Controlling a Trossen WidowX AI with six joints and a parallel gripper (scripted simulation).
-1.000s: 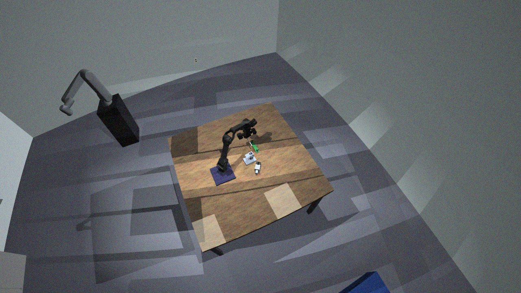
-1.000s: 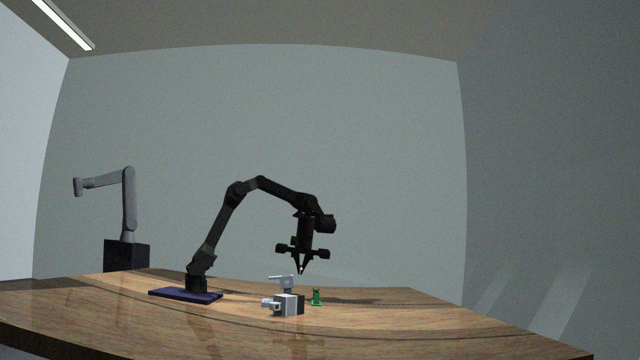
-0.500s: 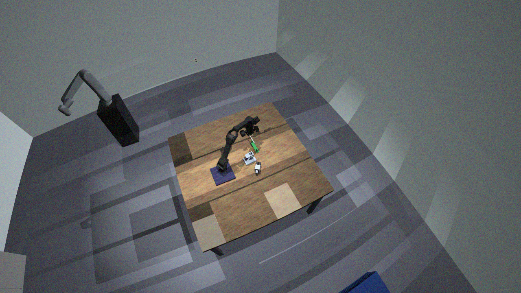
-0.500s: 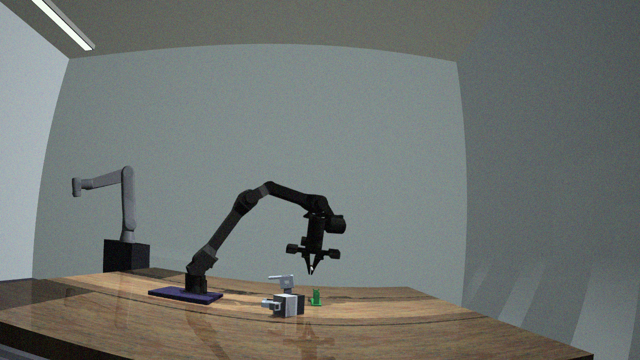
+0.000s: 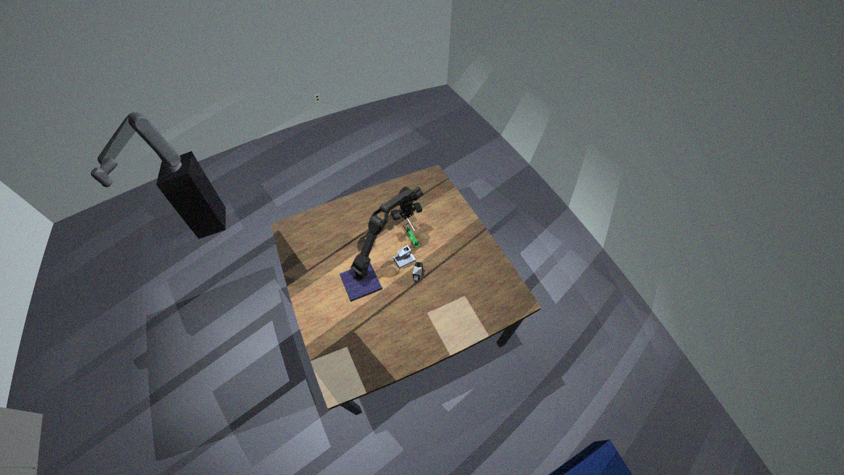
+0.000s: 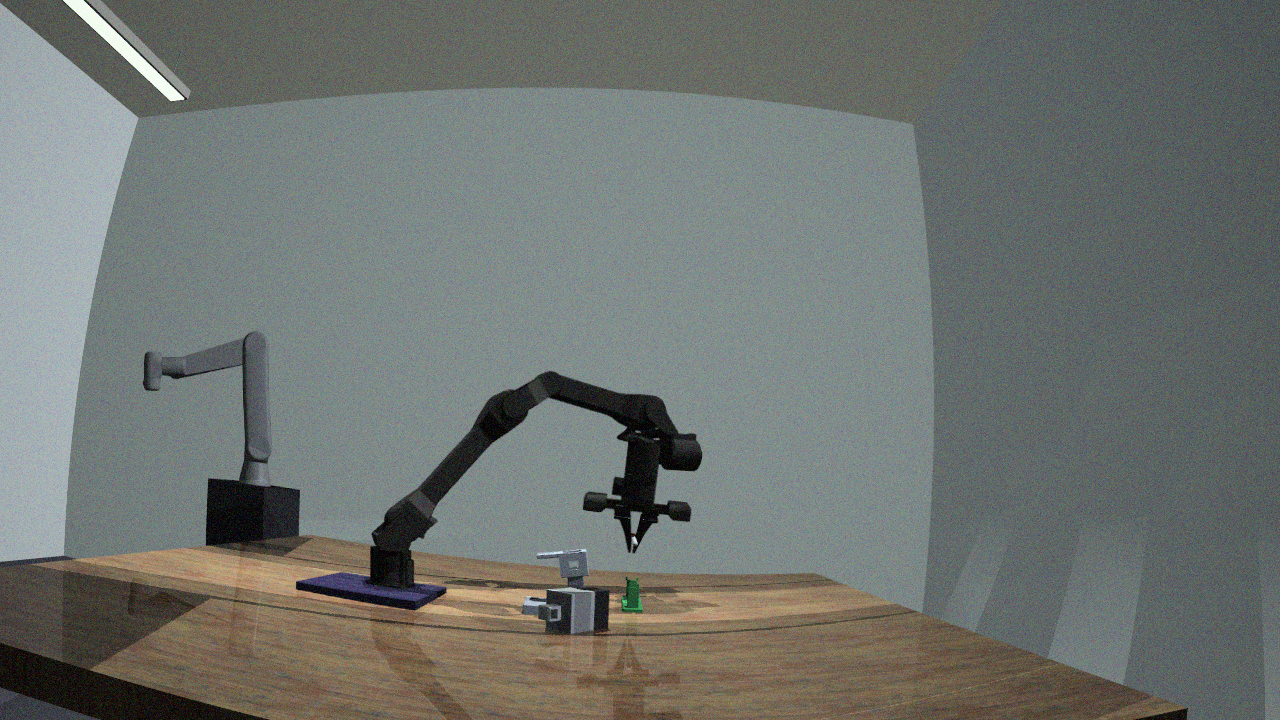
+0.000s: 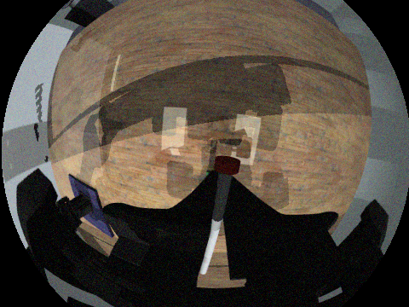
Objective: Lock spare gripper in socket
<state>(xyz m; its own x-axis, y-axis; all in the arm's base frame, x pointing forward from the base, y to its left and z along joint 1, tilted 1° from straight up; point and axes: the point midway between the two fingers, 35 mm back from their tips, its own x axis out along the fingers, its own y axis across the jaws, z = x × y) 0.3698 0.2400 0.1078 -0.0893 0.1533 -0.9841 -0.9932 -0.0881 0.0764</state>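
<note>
Now: the green pin cradle 10 mm ahead of my gripper tip, 100 mm to the right of it and 60 mm below it. Round my gripper tip: grey mount: 80 mm behind, 230 mm to the right, 30 mm below; then spare gripper: 60 mm behind, 350 mm to the right, 60 mm below.
</note>
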